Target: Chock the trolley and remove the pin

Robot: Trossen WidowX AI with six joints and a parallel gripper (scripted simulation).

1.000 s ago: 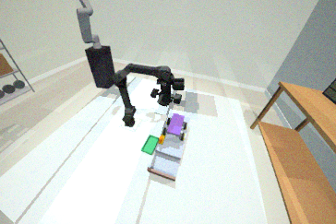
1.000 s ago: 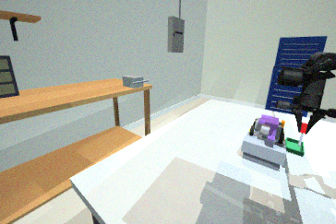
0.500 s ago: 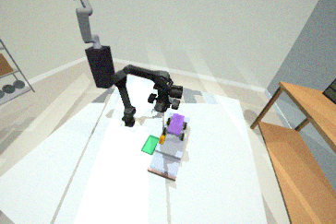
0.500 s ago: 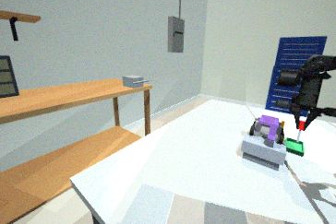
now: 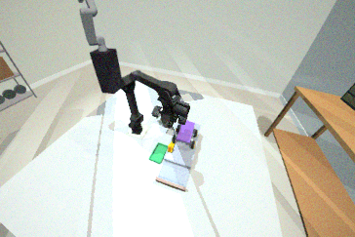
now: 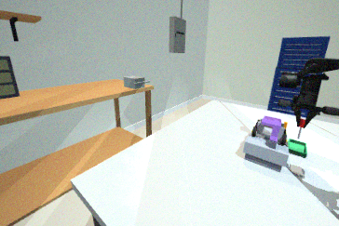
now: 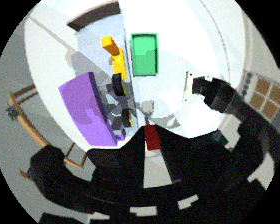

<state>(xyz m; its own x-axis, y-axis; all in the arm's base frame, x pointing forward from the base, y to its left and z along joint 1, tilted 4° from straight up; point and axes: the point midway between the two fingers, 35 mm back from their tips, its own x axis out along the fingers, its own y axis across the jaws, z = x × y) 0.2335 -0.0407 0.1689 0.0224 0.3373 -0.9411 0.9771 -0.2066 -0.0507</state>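
My gripper tip is now 2 cm short of the chock, 11 cm to the left of it and 7 cm above it. Also, from my gripper tip: red-headed stop pin (right at my gripper tip); then grey ramp (9 cm ahead, 4 cm to the right, 11 cm below); then purple-topped trolley (9 cm ahead, 4 cm to the right, 5 cm below).
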